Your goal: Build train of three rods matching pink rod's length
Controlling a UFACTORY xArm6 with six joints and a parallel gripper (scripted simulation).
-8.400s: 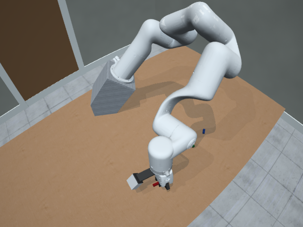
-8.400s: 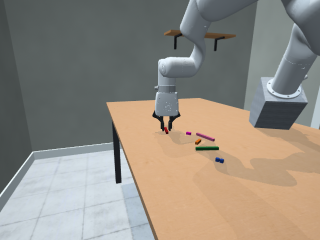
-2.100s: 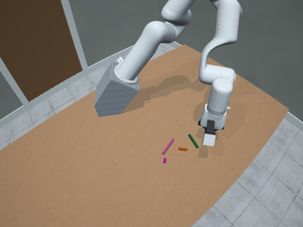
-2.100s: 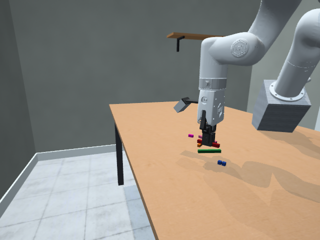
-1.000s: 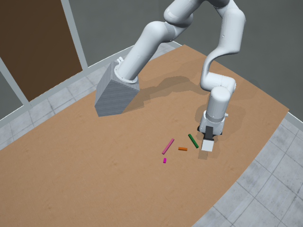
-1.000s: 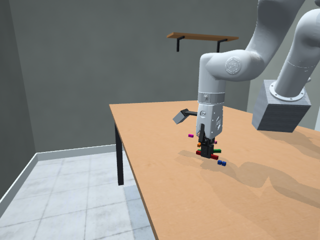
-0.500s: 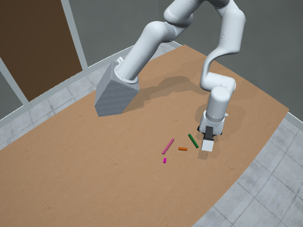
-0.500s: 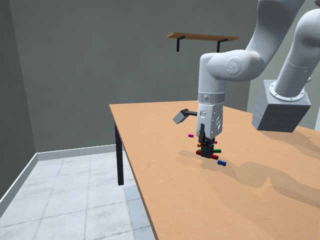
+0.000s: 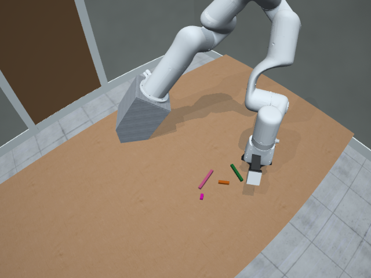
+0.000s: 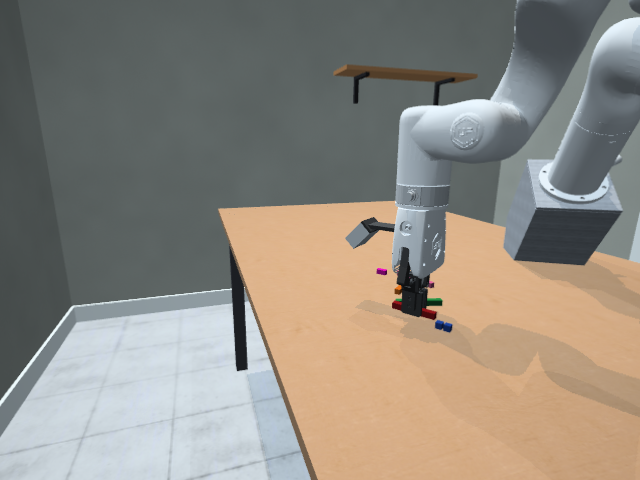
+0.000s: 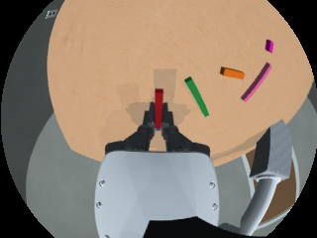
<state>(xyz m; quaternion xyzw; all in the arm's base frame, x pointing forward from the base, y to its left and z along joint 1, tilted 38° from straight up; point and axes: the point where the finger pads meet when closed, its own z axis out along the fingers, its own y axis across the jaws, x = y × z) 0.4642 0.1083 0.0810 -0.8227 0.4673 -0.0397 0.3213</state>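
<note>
Now: hand 2 cm above the red rod. Round my hand: pink rod 9 cm behind, 16 cm to the right, 3 cm below; green rod 4 cm behind, 5 cm to the right, 3 cm below; orange rod 4 cm behind, 12 cm to the right, 3 cm below.
</note>
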